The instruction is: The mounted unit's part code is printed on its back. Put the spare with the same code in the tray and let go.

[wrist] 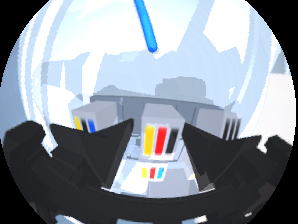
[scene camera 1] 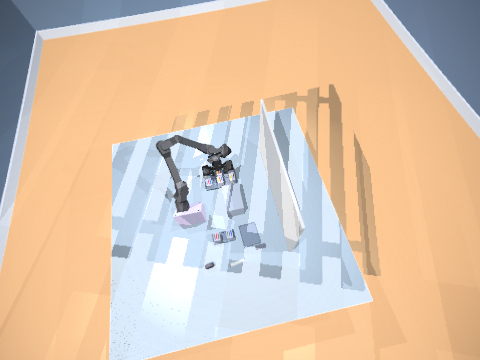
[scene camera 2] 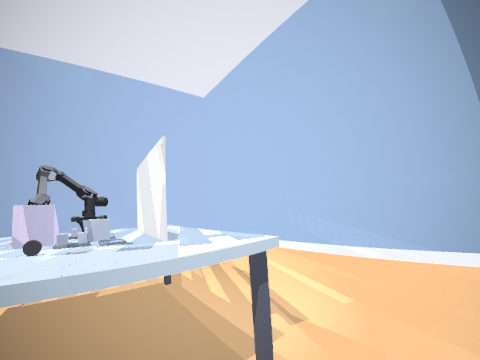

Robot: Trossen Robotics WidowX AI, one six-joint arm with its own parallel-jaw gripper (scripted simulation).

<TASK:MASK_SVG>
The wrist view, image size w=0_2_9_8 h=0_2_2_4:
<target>my gripper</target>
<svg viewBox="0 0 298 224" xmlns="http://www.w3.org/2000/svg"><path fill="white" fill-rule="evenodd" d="M1 145L9 171L24 198L82 224L117 224L118 218L141 224L182 224L202 216L206 221L198 224L247 224L277 188L293 148L289 141L274 135L267 137L267 151L263 153L257 147L262 135L229 141L185 123L181 137L198 192L202 193L157 198L109 192L128 148L134 119L92 133L51 123L49 129L57 147L49 152L43 145L47 136L43 124L29 119L8 129Z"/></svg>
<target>spare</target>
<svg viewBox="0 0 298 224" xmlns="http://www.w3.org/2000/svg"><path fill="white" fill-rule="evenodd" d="M200 108L200 111L198 111L197 128L200 128L201 131L204 129L205 132L213 133L213 136L229 141L239 137L242 113Z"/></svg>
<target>spare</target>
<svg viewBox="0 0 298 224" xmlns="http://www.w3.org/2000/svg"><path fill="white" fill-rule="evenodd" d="M146 104L144 115L142 115L141 159L173 160L178 141L180 141L182 131L184 131L185 119L178 115L172 105Z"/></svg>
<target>spare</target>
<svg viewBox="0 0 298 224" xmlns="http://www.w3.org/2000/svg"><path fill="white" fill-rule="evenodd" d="M71 111L74 128L82 129L84 132L97 132L102 128L113 127L114 124L118 123L116 101L93 101L93 103L82 105L82 107L74 108Z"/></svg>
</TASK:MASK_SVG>
